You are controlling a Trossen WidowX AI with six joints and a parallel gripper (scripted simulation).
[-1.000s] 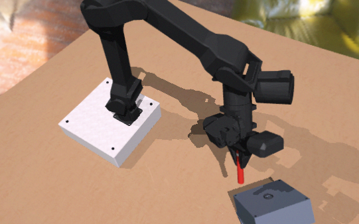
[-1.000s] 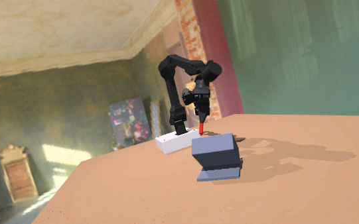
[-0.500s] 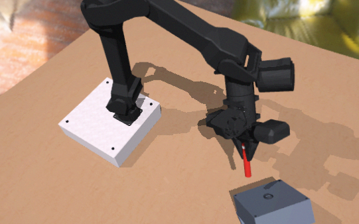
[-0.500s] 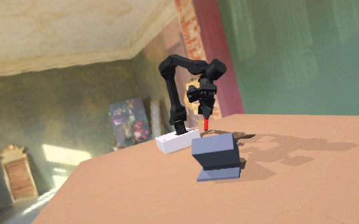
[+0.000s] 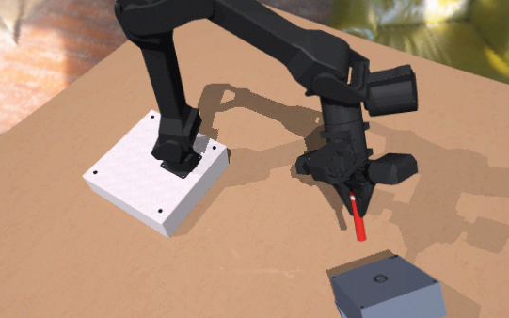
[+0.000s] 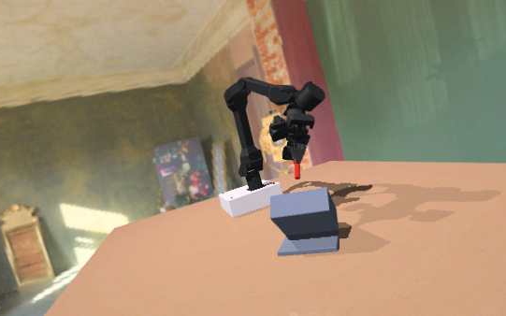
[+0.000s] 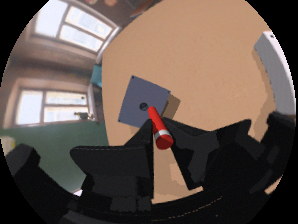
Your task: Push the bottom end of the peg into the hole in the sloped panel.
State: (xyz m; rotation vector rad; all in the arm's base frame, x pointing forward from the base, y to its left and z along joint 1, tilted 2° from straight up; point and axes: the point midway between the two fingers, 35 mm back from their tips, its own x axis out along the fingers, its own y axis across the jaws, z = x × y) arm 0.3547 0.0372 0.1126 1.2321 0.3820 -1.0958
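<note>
The grey panel block lies 100 mm below my gripper tip, 90 mm ahead of it and 50 mm to the right of it. The rest, counted from my gripper tip: red round peg: 10 mm to the left, 10 mm behind, 10 mm above.
</note>
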